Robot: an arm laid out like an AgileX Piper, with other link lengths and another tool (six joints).
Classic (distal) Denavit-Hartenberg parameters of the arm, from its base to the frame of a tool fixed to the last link. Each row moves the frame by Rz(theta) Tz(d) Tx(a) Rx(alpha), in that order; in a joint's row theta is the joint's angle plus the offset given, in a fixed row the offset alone. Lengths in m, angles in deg.
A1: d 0.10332, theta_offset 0, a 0, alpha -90
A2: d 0, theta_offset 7.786, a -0.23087, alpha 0
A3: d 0, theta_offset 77.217, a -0.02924, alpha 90
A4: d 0.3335, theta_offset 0, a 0, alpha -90
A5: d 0, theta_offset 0, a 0, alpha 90
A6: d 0.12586, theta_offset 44, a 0.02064, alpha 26.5
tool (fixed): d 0.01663, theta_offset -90, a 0, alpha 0
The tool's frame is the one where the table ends.
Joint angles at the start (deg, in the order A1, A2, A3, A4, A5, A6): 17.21, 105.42, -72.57, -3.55, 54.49, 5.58
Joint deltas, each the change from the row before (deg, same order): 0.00, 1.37, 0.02, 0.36, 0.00, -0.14; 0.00, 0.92, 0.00, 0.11, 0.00, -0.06; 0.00, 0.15, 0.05, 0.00, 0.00, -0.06; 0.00, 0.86, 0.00, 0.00, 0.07, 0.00
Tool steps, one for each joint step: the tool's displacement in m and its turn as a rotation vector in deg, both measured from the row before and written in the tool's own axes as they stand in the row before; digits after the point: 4 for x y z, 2 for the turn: -0.0029, 0.0029, 0.0089, -1.04, 0.83, -0.52; -0.0018, 0.0016, 0.0060, -0.60, 0.62, -0.34; -0.0002, 0.0004, 0.0013, -0.09, 0.15, -0.12; -0.0015, 0.0015, 0.0057, -0.54, 0.69, -0.31
